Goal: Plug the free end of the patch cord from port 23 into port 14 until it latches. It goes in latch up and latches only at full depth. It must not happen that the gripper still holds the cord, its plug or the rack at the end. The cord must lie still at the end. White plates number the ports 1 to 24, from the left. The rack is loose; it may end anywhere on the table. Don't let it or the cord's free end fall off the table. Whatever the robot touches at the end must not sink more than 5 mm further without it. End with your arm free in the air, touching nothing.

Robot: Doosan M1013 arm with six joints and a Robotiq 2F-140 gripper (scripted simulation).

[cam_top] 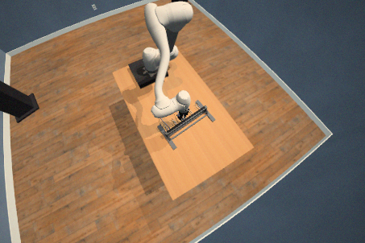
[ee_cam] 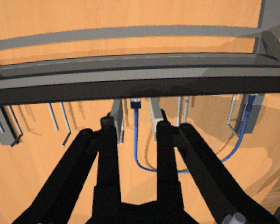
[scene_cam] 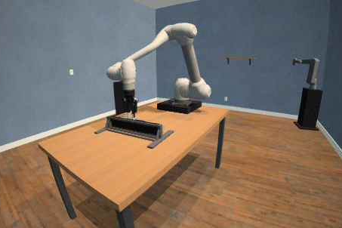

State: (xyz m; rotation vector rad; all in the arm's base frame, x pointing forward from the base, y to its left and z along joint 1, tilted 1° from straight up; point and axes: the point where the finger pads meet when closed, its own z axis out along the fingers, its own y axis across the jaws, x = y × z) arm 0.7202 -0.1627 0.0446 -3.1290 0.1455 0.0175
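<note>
My gripper is now 30 mm above the free end of patch cord and 10 mm short of it.
</note>
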